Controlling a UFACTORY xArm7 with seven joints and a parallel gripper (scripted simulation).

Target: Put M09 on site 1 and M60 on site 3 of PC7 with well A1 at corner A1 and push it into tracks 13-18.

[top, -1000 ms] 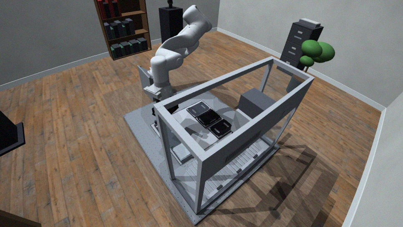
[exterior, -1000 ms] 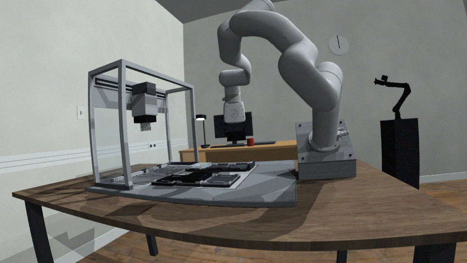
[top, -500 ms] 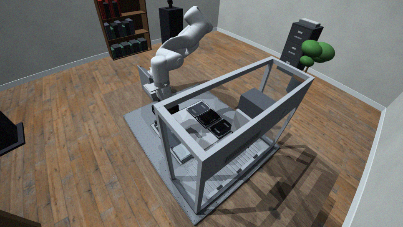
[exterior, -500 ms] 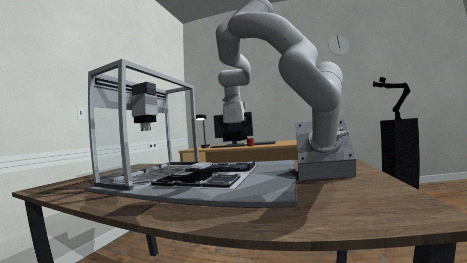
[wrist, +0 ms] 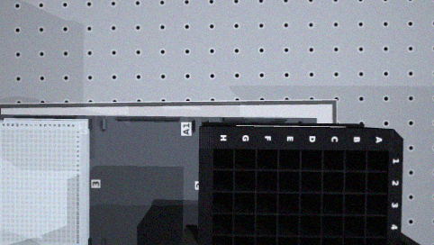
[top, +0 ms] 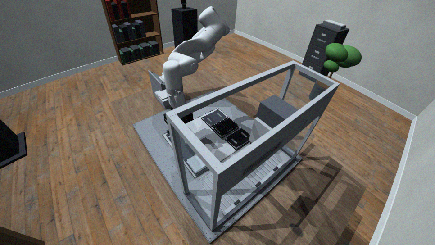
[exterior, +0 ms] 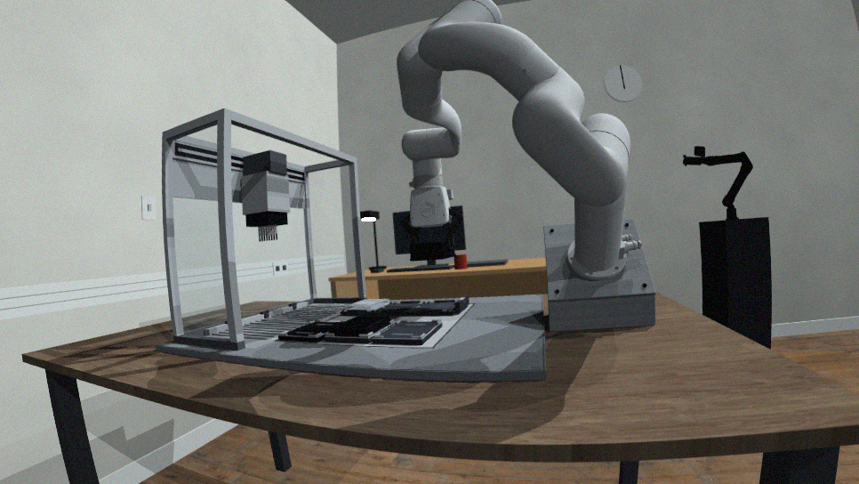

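Right now the carrier PC7 is 15 cm below my hand, 10 cm ahead of it and 1 cm to the right of it. Round my hand: nest S1: 25 cm to the left, 16 cm below, 2 cm ahead; then deep-well block M09: 1 cm below; then plate M60: 20 cm ahead, 15 cm below, 2 cm to the right.
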